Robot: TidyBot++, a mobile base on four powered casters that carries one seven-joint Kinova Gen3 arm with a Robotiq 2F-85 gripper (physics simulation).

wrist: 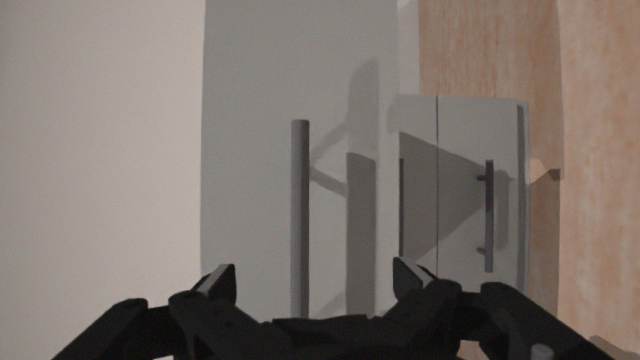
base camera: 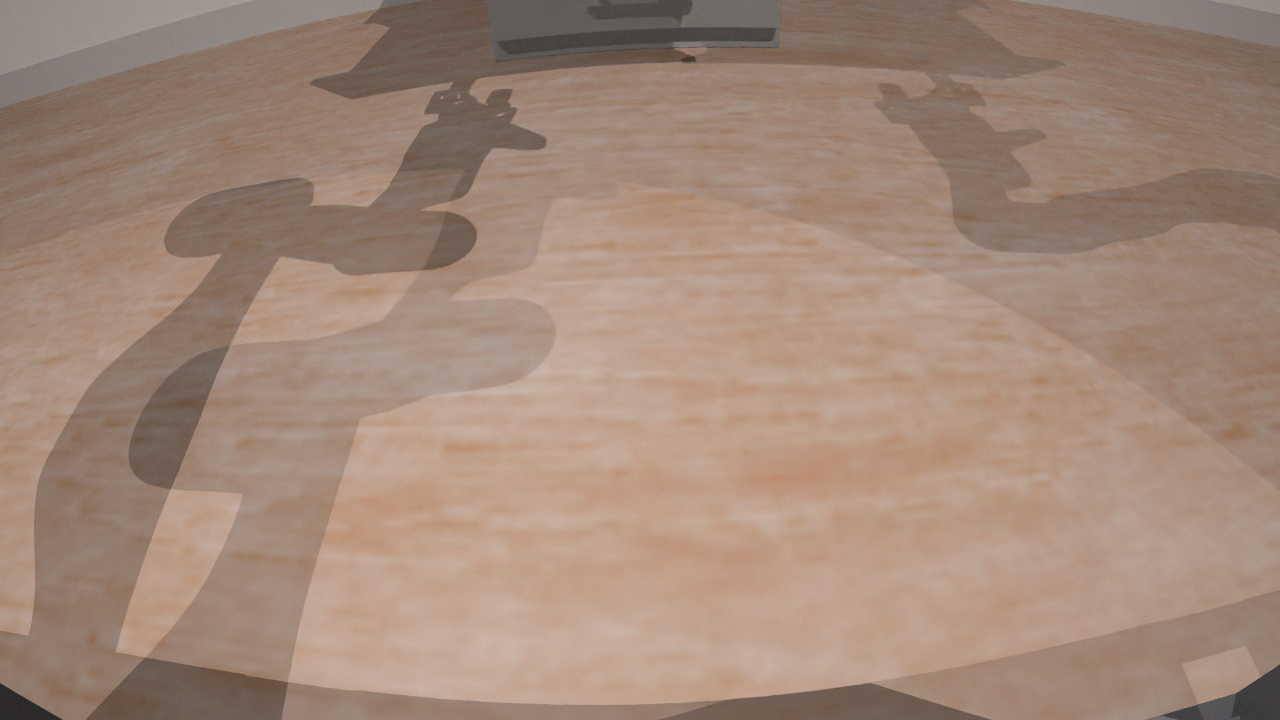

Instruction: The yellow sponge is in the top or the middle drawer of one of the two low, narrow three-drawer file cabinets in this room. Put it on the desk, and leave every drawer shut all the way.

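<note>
A grey three-drawer file cabinet (base camera: 546,17) (wrist: 460,117) shows at the top of the base camera view, and sideways in the wrist view. Its top drawer (wrist: 250,125) is pulled out in front of the lower fronts; its inside is hidden. The top drawer's bar handle (wrist: 300,200) runs between the fingertips as seen in the wrist view. My gripper (wrist: 315,278) is open and empty, in front of that drawer face; contact with the handle cannot be made out. The middle and bottom drawers look shut. The yellow sponge and the desk do not show.
The middle drawer's handle (wrist: 401,207) is partly hidden behind the top drawer's edge. The bottom drawer's handle (wrist: 489,215) sticks out to its right in the wrist view. A pale wall (wrist: 100,150) is behind the cabinet. Arm shadows cross the wood floor (base camera: 716,402).
</note>
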